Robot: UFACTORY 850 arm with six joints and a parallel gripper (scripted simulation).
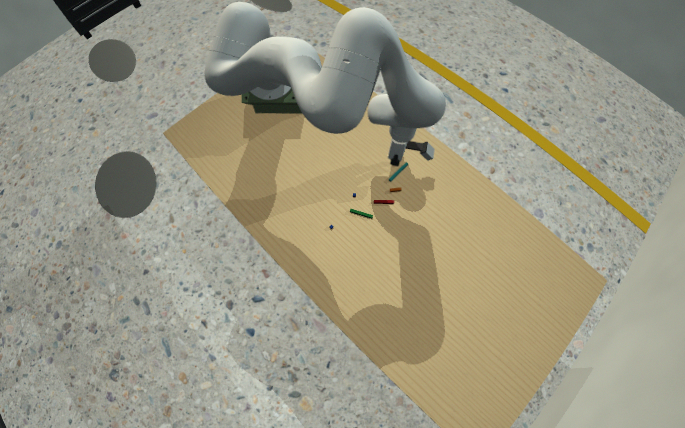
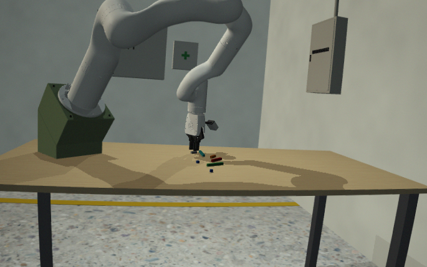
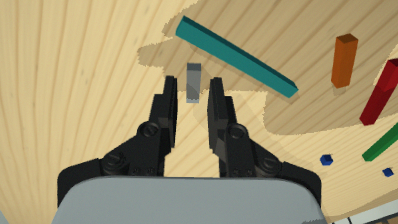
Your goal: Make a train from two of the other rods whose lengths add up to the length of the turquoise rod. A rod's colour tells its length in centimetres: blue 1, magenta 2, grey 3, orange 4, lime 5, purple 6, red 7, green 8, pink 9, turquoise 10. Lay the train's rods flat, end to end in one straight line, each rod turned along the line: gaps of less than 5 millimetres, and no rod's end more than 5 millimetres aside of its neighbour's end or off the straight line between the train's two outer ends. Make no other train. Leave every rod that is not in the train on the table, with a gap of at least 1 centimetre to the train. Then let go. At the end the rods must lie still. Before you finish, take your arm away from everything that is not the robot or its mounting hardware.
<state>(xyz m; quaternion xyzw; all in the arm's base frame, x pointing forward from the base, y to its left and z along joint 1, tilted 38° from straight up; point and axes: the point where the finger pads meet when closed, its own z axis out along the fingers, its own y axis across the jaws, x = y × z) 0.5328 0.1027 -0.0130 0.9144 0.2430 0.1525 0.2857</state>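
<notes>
Now: hand 30 mm above the grey rod. Round my hand: turquoise rod: 30 mm below, 30 mm ahead, 20 mm to the right; red rod: 150 mm to the right, 60 mm ahead, 30 mm below; orange rod: 90 mm to the right, 70 mm ahead, 30 mm below.
</notes>
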